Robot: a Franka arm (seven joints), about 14 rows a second.
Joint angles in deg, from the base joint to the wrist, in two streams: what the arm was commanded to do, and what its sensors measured. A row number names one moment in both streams.
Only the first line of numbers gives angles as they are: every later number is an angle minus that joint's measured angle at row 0.
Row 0, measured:
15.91 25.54 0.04 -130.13 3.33 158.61 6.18
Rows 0 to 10, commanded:
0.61 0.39 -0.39 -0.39 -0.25 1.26 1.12
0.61 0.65 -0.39 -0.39 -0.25 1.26 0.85
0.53 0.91 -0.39 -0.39 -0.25 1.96 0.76
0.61 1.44 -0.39 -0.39 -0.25 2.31 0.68
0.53 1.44 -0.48 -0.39 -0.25 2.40 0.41
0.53 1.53 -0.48 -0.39 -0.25 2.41 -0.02
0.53 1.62 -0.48 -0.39 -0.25 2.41 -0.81
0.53 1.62 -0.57 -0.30 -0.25 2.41 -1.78
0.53 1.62 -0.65 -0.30 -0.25 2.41 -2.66
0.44 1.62 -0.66 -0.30 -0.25 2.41 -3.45
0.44 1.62 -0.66 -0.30 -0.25 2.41 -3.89
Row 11, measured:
0.07 0.31 -0.18 -0.22 0.00 1.08 -2.31
